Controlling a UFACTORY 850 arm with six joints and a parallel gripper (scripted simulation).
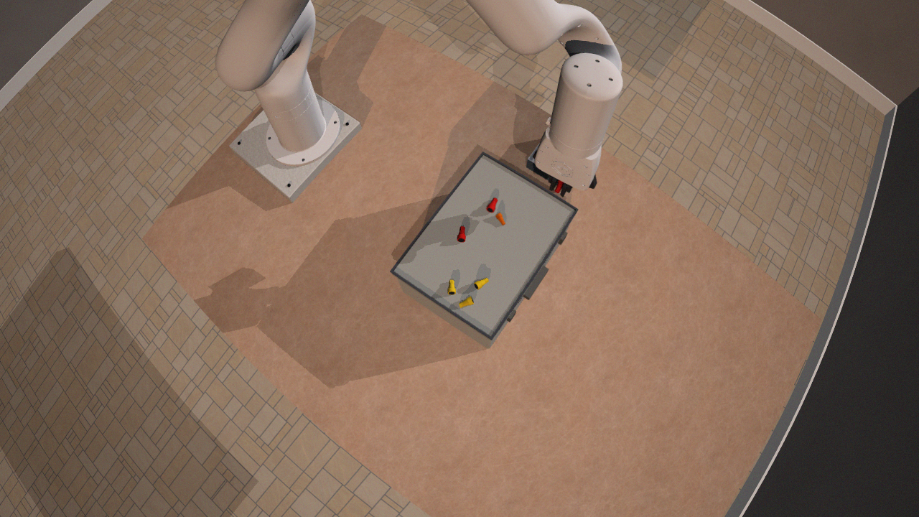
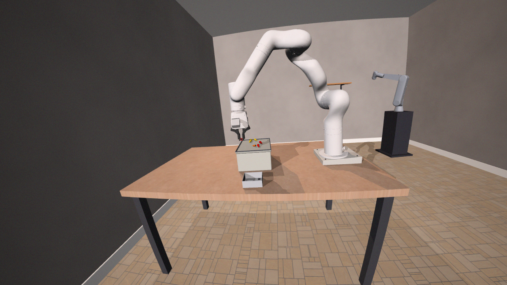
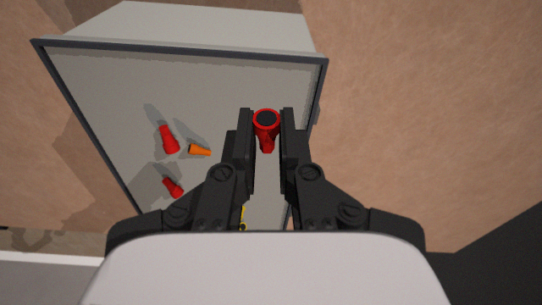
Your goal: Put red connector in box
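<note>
Right now my hand is 7 cm past the orange connector, 9 cm to the left of it and 8 cm above it. Round my hand: tool case: 7 cm behind, 13 cm to the right, 13 cm below.
</note>
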